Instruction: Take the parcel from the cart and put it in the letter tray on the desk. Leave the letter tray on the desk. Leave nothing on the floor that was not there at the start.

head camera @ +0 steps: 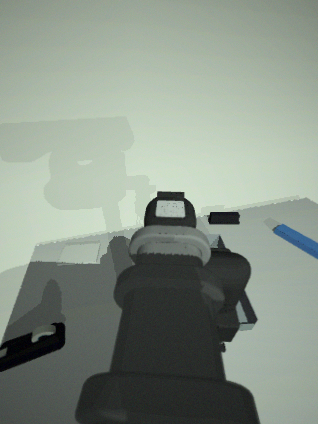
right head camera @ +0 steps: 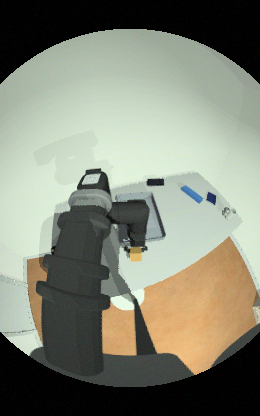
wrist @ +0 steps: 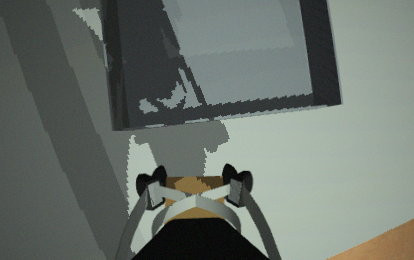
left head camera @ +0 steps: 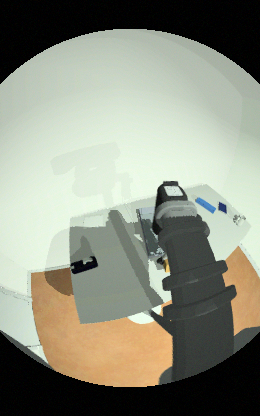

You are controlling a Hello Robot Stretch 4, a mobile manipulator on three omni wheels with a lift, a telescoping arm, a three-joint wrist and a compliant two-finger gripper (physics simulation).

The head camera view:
grey letter tray: 247,317
white desk: 81,296
